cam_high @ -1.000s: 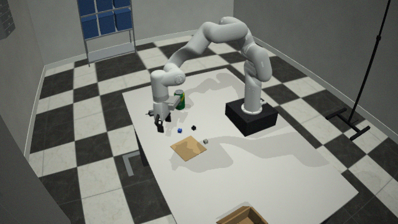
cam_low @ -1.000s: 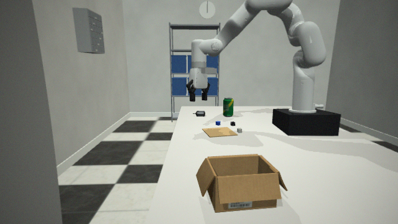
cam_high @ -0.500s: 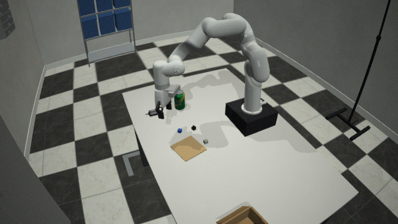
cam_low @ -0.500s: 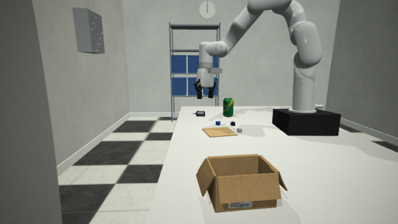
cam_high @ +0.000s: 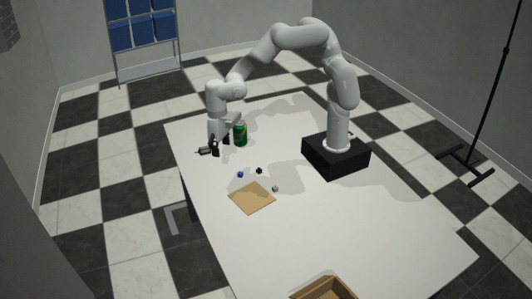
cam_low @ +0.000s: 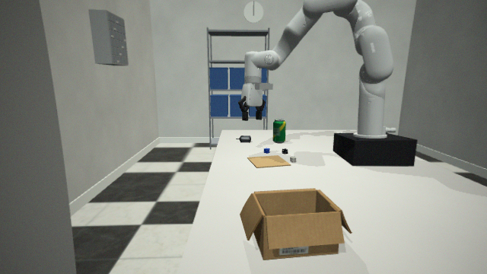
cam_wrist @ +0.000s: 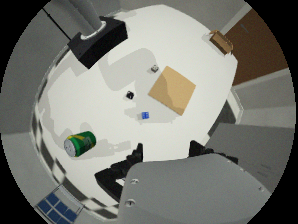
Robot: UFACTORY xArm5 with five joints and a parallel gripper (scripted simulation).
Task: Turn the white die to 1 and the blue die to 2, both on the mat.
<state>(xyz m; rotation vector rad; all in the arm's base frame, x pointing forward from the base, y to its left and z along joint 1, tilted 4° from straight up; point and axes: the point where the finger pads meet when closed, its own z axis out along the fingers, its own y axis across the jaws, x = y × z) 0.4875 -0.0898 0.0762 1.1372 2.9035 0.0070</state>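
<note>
Right now my hand is 150 mm above the blue die, 70 mm past it and 20 mm to the right of it. Also, from my hand: tan mat 160 mm to the left, 160 mm below, 60 mm behind; then black die 150 mm below, 150 mm behind, 20 mm to the left; then dark object 200 mm to the right, 140 mm below, 40 mm ahead.
</note>
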